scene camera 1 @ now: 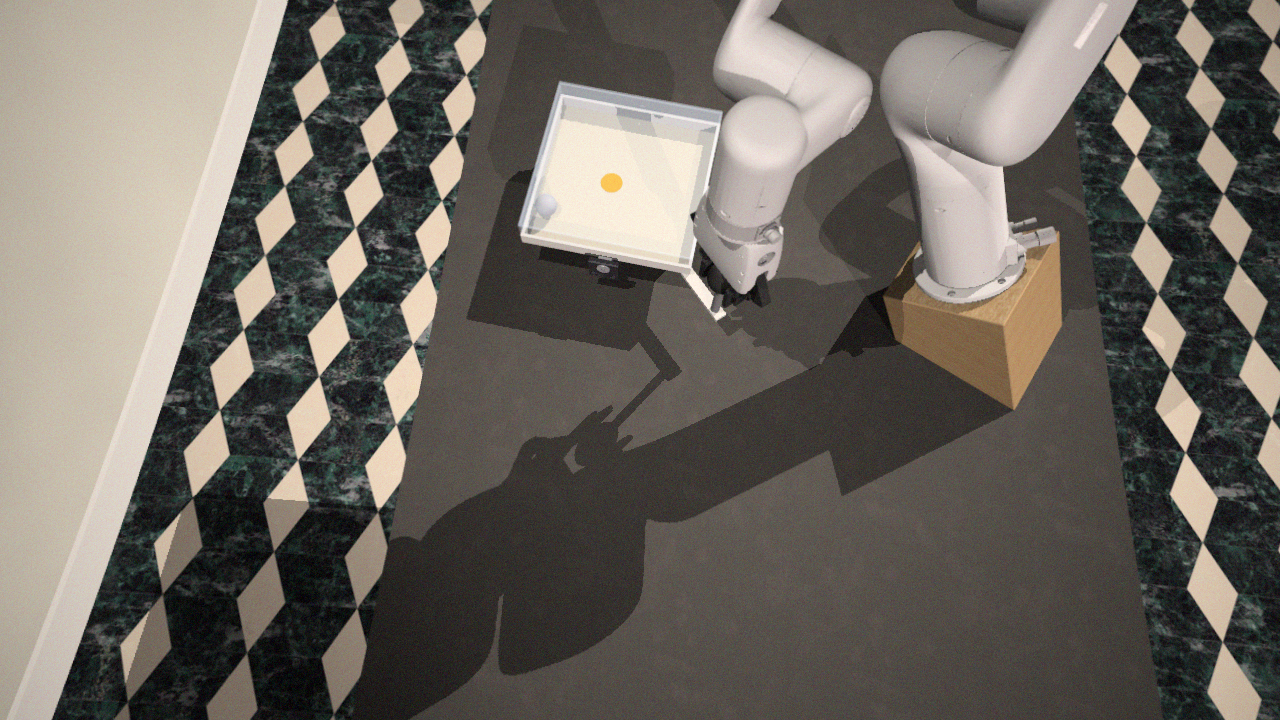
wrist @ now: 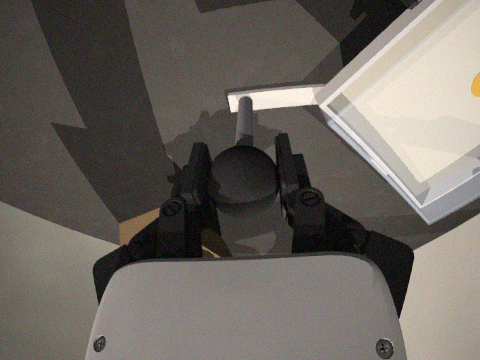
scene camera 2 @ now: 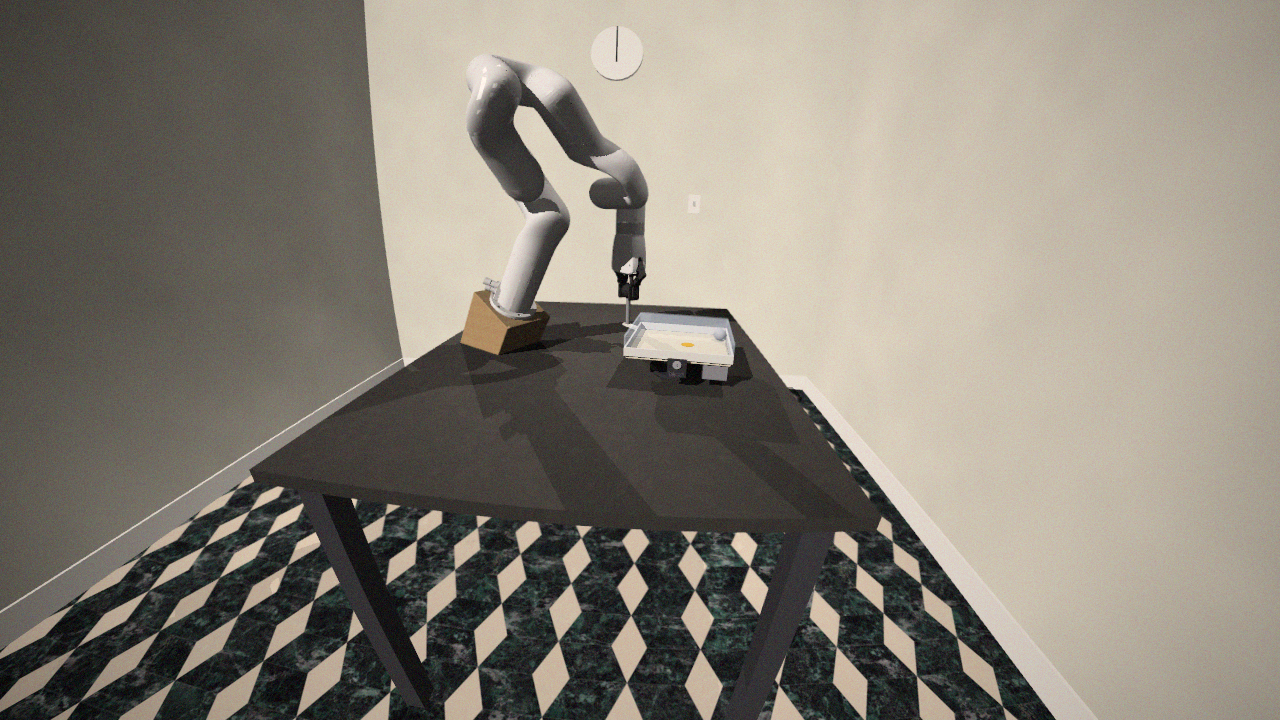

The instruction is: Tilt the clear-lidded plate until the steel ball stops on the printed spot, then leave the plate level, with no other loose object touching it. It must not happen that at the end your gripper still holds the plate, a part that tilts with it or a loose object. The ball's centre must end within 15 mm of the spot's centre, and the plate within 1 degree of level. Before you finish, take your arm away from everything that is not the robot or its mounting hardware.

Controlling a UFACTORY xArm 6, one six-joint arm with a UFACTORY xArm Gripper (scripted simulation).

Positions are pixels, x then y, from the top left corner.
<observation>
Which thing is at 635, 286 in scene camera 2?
My gripper.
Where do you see a clear-lidded plate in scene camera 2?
At 709, 341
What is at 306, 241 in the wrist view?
My gripper.
</observation>
